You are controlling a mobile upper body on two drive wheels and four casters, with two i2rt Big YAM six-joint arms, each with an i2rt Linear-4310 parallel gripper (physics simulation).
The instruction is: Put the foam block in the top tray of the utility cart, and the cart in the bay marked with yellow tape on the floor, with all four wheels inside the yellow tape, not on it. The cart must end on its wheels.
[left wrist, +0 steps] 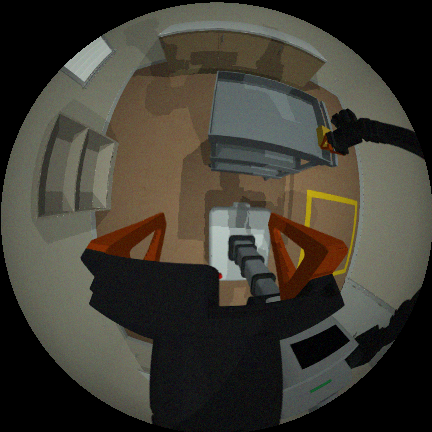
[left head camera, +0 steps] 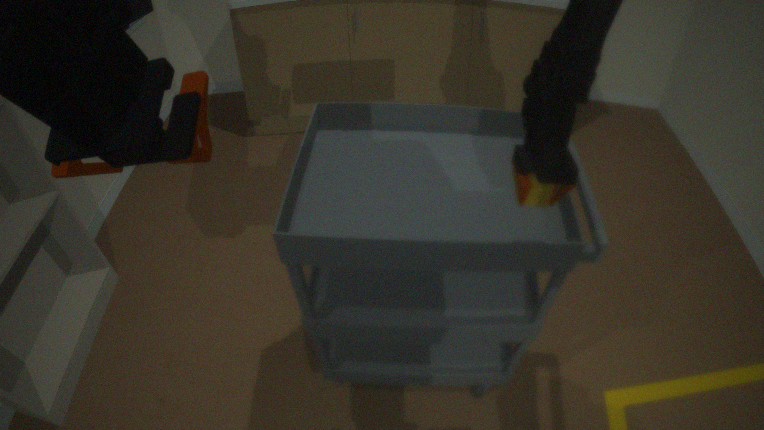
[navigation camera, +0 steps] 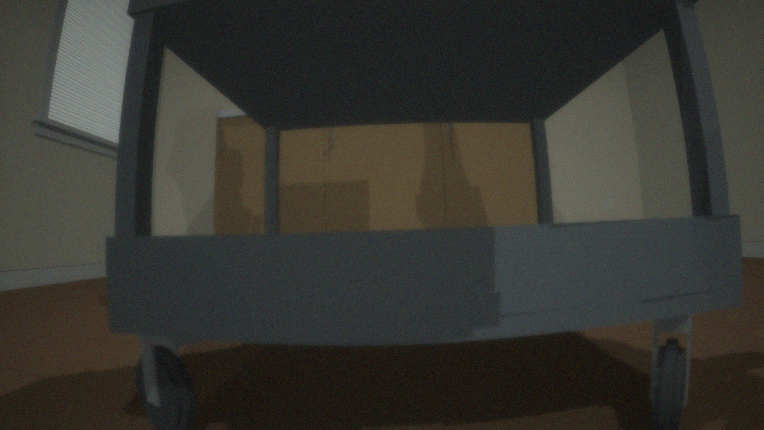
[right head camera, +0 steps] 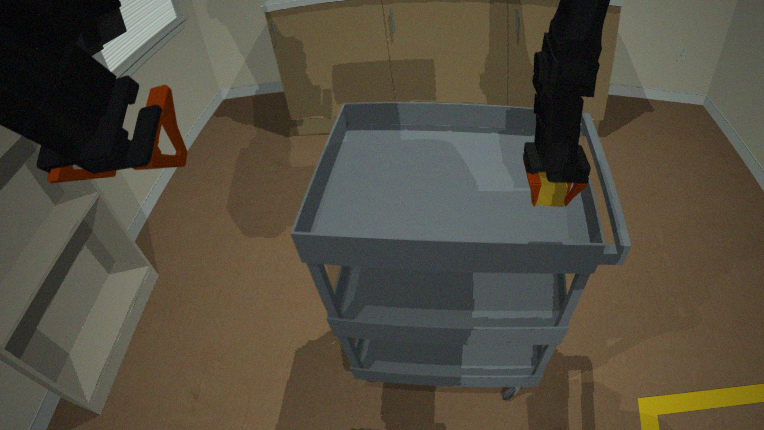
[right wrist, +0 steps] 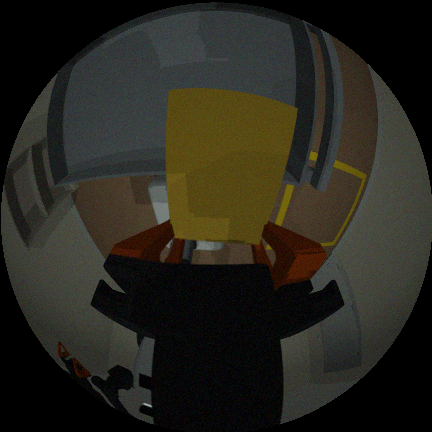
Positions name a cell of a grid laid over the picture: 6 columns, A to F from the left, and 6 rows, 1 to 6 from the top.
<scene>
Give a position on a base cabinet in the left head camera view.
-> C1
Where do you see a shelf unit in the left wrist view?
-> B3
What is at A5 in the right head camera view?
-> A shelf unit.
</scene>
